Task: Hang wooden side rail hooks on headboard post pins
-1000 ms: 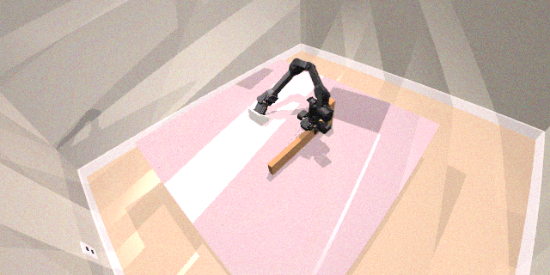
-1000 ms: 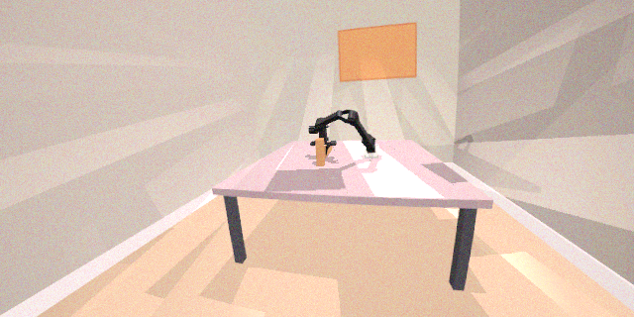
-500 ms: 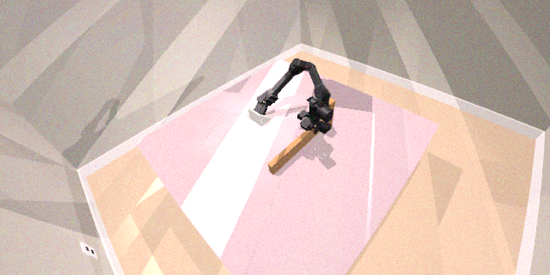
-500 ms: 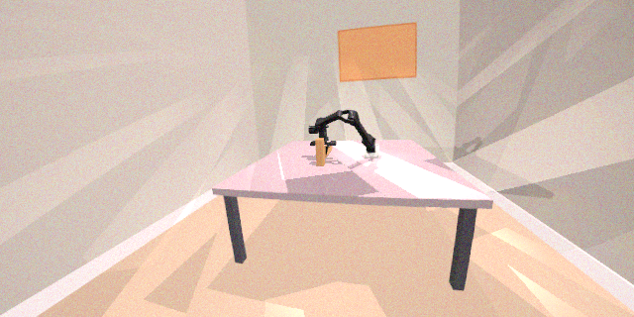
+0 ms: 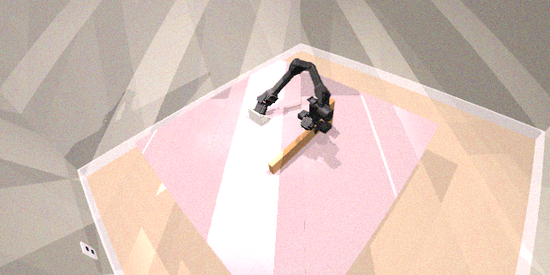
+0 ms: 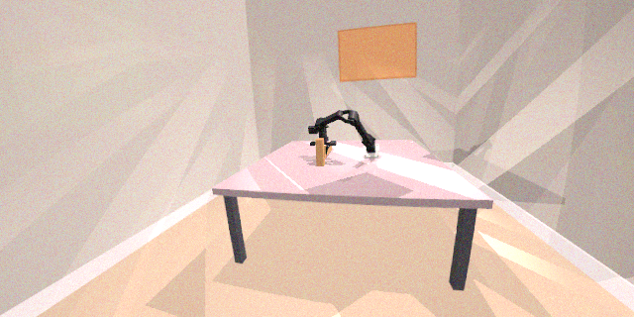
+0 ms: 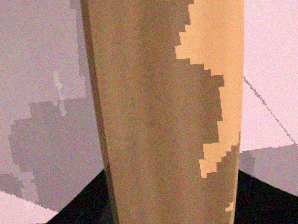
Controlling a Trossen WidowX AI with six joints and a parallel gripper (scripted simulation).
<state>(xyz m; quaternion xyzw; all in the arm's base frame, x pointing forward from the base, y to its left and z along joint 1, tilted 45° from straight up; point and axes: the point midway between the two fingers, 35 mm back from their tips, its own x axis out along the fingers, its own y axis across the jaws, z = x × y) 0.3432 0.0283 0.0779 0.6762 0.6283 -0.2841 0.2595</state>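
My gripper tip is 120 mm to the right of the wooden headboard post, 40 mm below it and 10 mm short of it.
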